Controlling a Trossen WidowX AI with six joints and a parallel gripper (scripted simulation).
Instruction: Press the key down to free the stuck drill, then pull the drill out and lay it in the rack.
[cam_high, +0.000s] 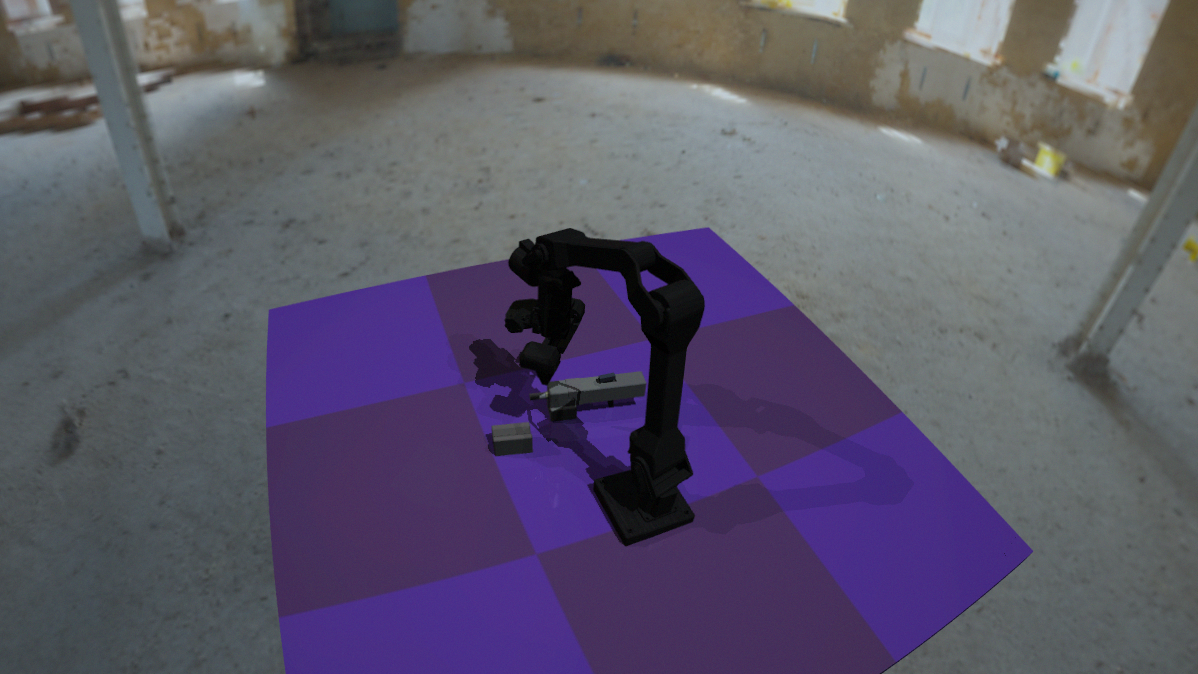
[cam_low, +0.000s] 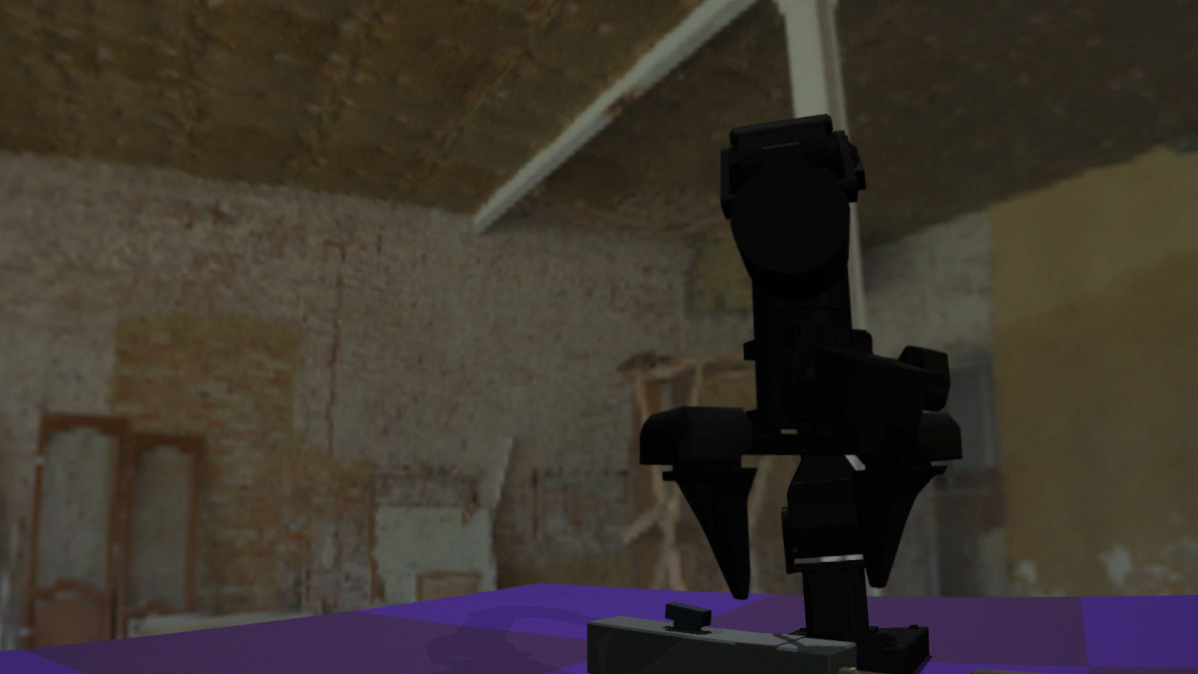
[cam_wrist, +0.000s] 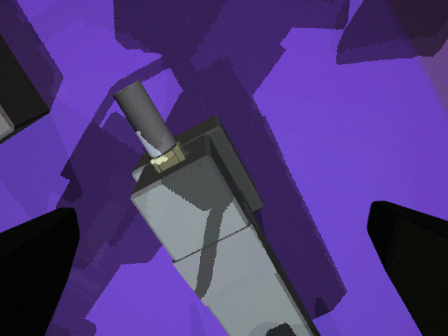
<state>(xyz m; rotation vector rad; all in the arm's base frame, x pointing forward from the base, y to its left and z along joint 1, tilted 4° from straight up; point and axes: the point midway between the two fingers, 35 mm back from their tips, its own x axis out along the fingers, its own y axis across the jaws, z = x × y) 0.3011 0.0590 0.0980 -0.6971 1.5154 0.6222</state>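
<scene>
My gripper tip is now 50 mm above the drill, 20 mm past it and 10 mm to the left of it. Round my gripper tip: grey housing block 70 mm to the right, 60 mm below, 30 mm behind; rack 110 mm to the left, 80 mm below, 70 mm behind; dark key 100 mm to the right, 50 mm below, 40 mm behind.
</scene>
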